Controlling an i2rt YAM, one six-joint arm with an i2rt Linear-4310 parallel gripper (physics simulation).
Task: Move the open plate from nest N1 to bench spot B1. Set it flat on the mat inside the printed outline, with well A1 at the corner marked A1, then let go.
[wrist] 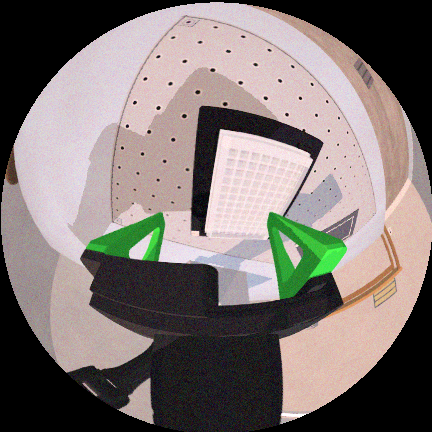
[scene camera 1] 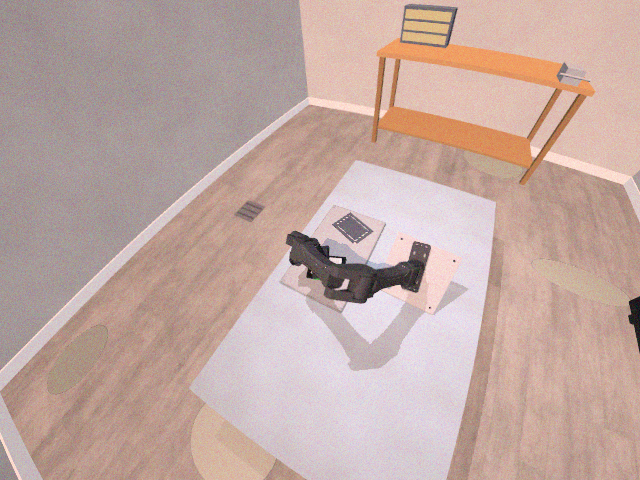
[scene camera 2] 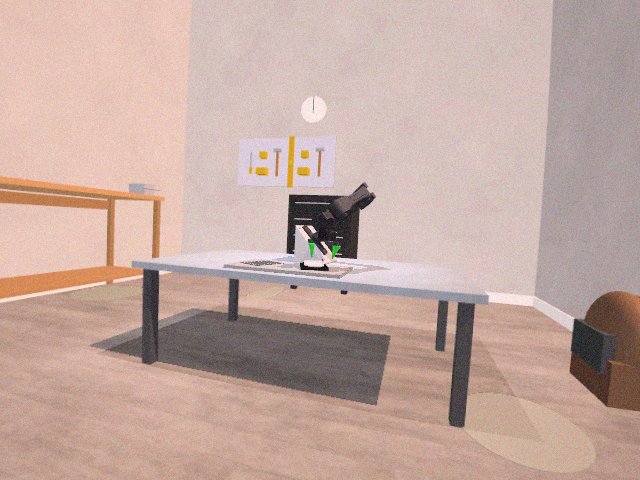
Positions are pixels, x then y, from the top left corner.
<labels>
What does the white well plate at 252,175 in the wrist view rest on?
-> A black holder.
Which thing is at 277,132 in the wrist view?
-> A black holder.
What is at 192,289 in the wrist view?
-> The gripper.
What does the gripper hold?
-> Nothing.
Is the gripper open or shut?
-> Open.
</labels>
